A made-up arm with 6 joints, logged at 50 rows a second.
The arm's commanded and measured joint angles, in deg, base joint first. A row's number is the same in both.
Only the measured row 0 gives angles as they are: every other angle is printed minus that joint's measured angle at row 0.
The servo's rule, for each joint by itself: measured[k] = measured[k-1] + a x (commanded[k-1-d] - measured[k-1]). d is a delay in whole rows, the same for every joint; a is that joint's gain. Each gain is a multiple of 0.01, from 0.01 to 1. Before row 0 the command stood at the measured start. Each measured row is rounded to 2 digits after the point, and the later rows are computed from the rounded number. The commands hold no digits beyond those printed.
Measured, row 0:
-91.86, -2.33, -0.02, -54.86, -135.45, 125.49
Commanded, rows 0 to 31:
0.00, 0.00, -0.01, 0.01, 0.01, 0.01
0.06, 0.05, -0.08, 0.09, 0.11, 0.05
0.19, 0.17, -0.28, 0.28, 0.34, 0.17
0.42, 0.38, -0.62, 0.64, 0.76, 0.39
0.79, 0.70, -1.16, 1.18, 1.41, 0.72
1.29, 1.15, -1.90, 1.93, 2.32, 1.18
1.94, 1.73, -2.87, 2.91, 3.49, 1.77
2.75, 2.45, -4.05, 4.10, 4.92, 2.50
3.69, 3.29, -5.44, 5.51, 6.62, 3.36
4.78, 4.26, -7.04, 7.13, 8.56, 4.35
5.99, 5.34, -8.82, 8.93, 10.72, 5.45
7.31, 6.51, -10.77, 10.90, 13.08, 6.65
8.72, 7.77, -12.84, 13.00, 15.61, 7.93
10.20, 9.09, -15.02, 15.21, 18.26, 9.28
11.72, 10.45, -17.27, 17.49, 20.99, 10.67
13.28, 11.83, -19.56, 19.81, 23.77, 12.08
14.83, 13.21, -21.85, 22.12, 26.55, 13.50
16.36, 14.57, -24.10, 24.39, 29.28, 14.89
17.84, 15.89, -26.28, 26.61, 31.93, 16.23
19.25, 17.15, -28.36, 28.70, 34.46, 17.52
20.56, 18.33, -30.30, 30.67, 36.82, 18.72
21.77, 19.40, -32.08, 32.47, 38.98, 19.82
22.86, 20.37, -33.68, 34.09, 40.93, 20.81
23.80, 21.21, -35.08, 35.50, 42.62, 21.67
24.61, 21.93, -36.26, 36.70, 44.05, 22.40
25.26, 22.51, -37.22, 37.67, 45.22, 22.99
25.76, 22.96, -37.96, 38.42, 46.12, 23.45
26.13, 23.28, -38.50, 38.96, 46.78, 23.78
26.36, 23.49, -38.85, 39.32, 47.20, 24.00
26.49, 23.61, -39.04, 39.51, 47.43, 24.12
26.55, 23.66, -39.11, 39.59, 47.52, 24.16
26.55, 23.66, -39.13, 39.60, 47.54, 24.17
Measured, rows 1 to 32:
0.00, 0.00, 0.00, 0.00, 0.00, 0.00
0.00, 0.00, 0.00, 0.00, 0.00, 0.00
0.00, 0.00, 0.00, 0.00, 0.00, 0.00
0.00, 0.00, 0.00, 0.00, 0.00, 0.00
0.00, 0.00, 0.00, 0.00, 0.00, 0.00
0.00, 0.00, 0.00, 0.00, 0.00, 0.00
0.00, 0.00, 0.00, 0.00, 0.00, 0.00
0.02, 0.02, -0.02, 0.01, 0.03, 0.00
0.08, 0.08, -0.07, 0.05, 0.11, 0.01
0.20, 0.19, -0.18, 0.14, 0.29, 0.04
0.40, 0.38, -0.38, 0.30, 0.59, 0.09
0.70, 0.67, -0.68, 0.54, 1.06, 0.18
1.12, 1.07, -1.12, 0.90, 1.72, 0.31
1.67, 1.59, -1.71, 1.38, 2.58, 0.49
2.36, 2.24, -2.46, 2.00, 3.67, 0.72
3.18, 3.01, -3.38, 2.77, 4.99, 1.01
4.14, 3.90, -4.47, 3.69, 6.54, 1.37
5.22, 4.89, -5.73, 4.77, 8.31, 1.79
6.41, 5.98, -7.15, 6.00, 10.28, 2.28
7.70, 7.16, -8.72, 7.38, 12.43, 2.84
9.07, 8.41, -10.43, 8.90, 14.74, 3.47
10.50, 9.71, -12.26, 10.54, 17.18, 4.16
11.97, 11.04, -14.18, 12.28, 19.71, 4.91
13.46, 12.38, -16.16, 14.10, 22.29, 5.71
14.95, 13.71, -18.18, 15.98, 24.89, 6.55
16.41, 15.02, -20.22, 17.89, 27.47, 7.43
17.82, 16.28, -22.24, 19.81, 29.99, 8.33
19.16, 17.47, -24.21, 21.71, 32.42, 9.25
20.42, 18.57, -26.10, 23.57, 34.72, 10.17
21.57, 19.57, -27.90, 25.36, 36.85, 11.09
22.60, 20.47, -29.57, 27.06, 38.79, 11.99
23.50, 21.25, -31.10, 28.65, 40.53, 12.87
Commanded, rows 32 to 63:
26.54, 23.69, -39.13, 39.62, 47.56, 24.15
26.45, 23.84, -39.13, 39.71, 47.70, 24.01
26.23, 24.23, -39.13, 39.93, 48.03, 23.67
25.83, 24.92, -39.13, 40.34, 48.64, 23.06
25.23, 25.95, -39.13, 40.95, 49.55, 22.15
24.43, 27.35, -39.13, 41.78, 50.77, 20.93
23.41, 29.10, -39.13, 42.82, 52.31, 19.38
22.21, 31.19, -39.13, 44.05, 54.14, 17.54
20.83, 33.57, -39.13, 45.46, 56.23, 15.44
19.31, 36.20, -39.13, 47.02, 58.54, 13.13
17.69, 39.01, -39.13, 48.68, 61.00, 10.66
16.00, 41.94, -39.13, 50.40, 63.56, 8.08
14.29, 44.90, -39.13, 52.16, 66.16, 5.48
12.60, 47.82, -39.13, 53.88, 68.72, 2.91
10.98, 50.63, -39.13, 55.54, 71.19, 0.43
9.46, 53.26, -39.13, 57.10, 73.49, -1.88
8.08, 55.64, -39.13, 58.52, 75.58, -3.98
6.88, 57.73, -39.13, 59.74, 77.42, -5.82
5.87, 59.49, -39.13, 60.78, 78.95, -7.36
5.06, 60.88, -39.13, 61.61, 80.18, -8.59
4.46, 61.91, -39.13, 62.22, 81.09, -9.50
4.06, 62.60, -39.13, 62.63, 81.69, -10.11
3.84, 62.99, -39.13, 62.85, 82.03, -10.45
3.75, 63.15, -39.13, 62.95, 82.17, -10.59
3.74, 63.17, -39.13, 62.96, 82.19, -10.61
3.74, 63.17, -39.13, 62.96, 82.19, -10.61
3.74, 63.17, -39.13, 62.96, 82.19, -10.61
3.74, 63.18, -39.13, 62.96, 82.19, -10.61
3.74, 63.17, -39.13, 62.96, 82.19, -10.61
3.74, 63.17, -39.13, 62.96, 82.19, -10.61
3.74, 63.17, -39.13, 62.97, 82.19, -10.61
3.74, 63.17, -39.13, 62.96, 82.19, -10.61
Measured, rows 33 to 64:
24.27, 21.90, -32.47, 30.12, 42.04, 13.72
24.90, 22.42, -33.68, 31.45, 43.32, 14.52
25.40, 22.83, -34.71, 32.63, 44.37, 15.28
25.77, 23.13, -35.58, 33.66, 45.20, 15.99
26.04, 23.33, -36.29, 34.55, 45.83, 16.64
26.21, 23.46, -36.86, 35.31, 46.29, 17.24
26.32, 23.55, -37.31, 35.96, 46.63, 17.79
26.36, 23.66, -37.67, 36.52, 46.92, 18.29
26.32, 23.88, -37.96, 37.03, 47.22, 18.72
26.15, 24.28, -38.19, 37.53, 47.60, 19.07
25.84, 24.91, -38.38, 38.04, 48.13, 19.32
25.36, 25.84, -38.53, 38.60, 48.84, 19.45
24.70, 27.08, -38.65, 39.23, 49.78, 19.44
23.85, 28.64, -38.75, 39.95, 50.96, 19.29
22.82, 30.51, -38.83, 40.78, 52.38, 18.98
21.63, 32.67, -38.89, 41.72, 54.04, 18.51
20.29, 35.08, -38.94, 42.76, 55.92, 17.88
18.83, 37.69, -38.98, 43.91, 57.98, 17.10
17.29, 40.43, -39.01, 45.15, 60.19, 16.17
15.70, 43.24, -39.03, 46.46, 62.49, 15.11
14.10, 46.05, -39.05, 47.82, 64.84, 13.94
12.52, 48.79, -39.07, 49.21, 67.18, 12.67
11.01, 51.39, -39.08, 50.61, 69.45, 11.34
9.61, 53.80, -39.09, 51.98, 71.60, 9.97
8.34, 55.96, -39.10, 53.30, 73.58, 8.58
7.22, 57.83, -39.11, 54.55, 75.36, 7.21
6.28, 59.38, -39.11, 55.70, 76.91, 5.87
5.53, 60.60, -39.11, 56.74, 78.20, 4.59
4.96, 61.51, -39.11, 57.66, 79.23, 3.39
4.55, 62.13, -39.11, 58.45, 80.02, 2.27
4.27, 62.53, -39.11, 59.13, 80.61, 1.24
4.09, 62.77, -39.11, 59.70, 81.04, 0.29

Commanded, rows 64 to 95:
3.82, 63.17, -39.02, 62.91, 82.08, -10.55
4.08, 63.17, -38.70, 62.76, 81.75, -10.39
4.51, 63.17, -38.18, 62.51, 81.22, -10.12
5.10, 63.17, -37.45, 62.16, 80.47, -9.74
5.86, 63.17, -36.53, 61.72, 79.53, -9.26
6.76, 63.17, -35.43, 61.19, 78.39, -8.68
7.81, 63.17, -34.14, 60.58, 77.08, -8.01
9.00, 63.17, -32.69, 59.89, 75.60, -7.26
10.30, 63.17, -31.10, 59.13, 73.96, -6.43
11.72, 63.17, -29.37, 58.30, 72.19, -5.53
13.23, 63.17, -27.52, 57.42, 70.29, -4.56
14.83, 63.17, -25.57, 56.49, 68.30, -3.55
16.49, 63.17, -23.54, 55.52, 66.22, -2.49
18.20, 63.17, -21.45, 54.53, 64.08, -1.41
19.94, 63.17, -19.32, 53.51, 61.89, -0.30
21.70, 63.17, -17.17, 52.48, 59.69, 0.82
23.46, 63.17, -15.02, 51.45, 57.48, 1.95
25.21, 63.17, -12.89, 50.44, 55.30, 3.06
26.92, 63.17, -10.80, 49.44, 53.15, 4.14
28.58, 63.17, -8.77, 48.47, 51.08, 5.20
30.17, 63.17, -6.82, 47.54, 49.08, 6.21
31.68, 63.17, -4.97, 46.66, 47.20, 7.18
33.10, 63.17, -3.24, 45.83, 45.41, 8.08
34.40, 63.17, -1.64, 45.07, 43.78, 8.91
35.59, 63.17, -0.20, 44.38, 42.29, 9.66
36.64, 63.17, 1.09, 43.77, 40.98, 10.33
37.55, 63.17, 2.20, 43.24, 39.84, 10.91
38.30, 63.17, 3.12, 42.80, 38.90, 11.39
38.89, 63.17, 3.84, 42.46, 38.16, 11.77
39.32, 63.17, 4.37, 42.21, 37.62, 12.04
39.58, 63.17, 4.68, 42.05, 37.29, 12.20
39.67, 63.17, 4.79, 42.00, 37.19, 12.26
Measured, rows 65 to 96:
3.97, 62.92, -39.11, 60.19, 81.35, -0.58
3.89, 63.02, -39.11, 60.61, 81.58, -1.38
3.84, 63.08, -39.11, 60.96, 81.74, -2.12
3.81, 63.11, -39.11, 61.26, 81.86, -2.80
3.79, 63.13, -39.11, 61.52, 81.95, -3.42
3.77, 63.15, -39.11, 61.74, 82.01, -4.00
3.79, 63.16, -39.09, 61.92, 82.03, -4.52
3.89, 63.16, -39.01, 62.05, 81.95, -4.99
4.10, 63.16, -38.84, 62.12, 81.75, -5.40
4.44, 63.16, -38.56, 62.13, 81.40, -5.75
4.92, 63.16, -38.15, 62.07, 80.90, -6.03
5.55, 63.16, -37.61, 61.94, 80.22, -6.24
6.32, 63.16, -36.92, 61.74, 79.37, -6.38
7.23, 63.16, -36.07, 61.46, 78.35, -6.45
8.27, 63.16, -35.08, 61.11, 77.16, -6.45
9.44, 63.16, -33.94, 60.69, 75.82, -6.38
10.73, 63.16, -32.66, 60.20, 74.33, -6.23
12.12, 63.16, -31.24, 59.64, 72.70, -6.02
13.61, 63.16, -29.70, 59.02, 70.95, -5.74
15.17, 63.16, -28.05, 58.35, 69.10, -5.39
16.79, 63.16, -26.30, 57.62, 67.15, -4.98
18.46, 63.16, -24.47, 56.85, 65.14, -4.52
20.16, 63.16, -22.58, 56.04, 63.07, -4.00
21.88, 63.16, -20.64, 55.20, 60.97, -3.44
23.59, 63.16, -18.67, 54.34, 58.86, -2.83
25.29, 63.16, -16.69, 53.46, 56.76, -2.19
26.95, 63.16, -14.72, 52.57, 54.69, -1.52
28.56, 63.16, -12.77, 51.68, 52.67, -0.82
30.10, 63.16, -10.86, 50.80, 50.71, -0.11
31.56, 63.16, -9.02, 49.94, 48.84, 0.61
32.93, 63.16, -7.26, 49.11, 47.07, 1.33
34.19, 63.16, -5.59, 48.31, 45.43, 2.05

